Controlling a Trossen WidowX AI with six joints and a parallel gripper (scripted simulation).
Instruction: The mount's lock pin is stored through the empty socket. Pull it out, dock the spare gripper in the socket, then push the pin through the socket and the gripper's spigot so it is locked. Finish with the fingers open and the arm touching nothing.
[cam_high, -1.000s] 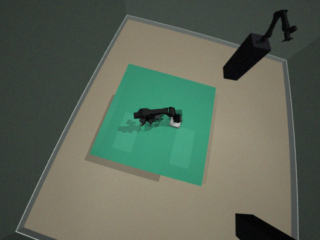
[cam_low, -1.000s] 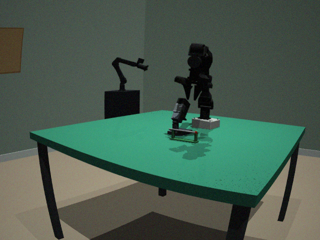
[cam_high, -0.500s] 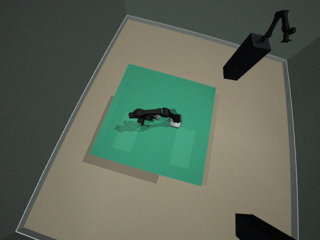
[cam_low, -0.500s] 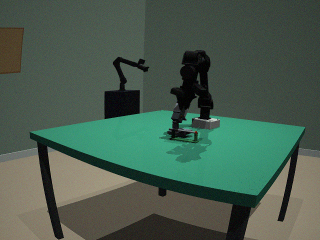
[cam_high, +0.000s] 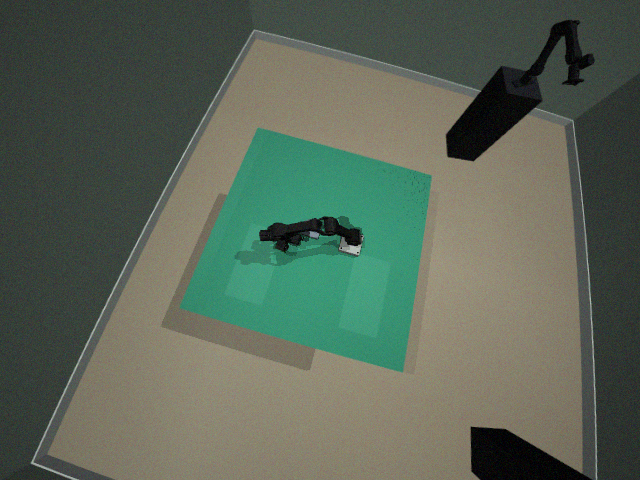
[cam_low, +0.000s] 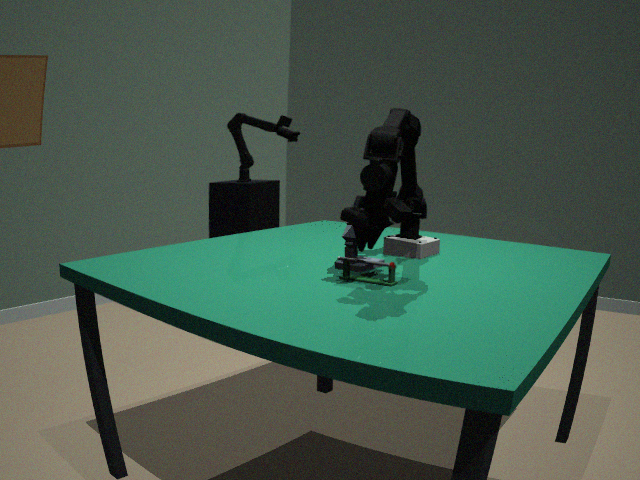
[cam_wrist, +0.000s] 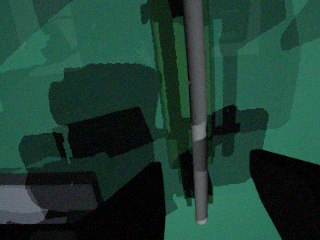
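The green cradle is 10 mm to the left of my gripper tip and 50 mm below it. From my gripper tip the other things lie so: mount (130 mm behind, 80 mm to the right, 20 mm below); spare gripper (150 mm behind, 80 mm to the right, 50 mm above).
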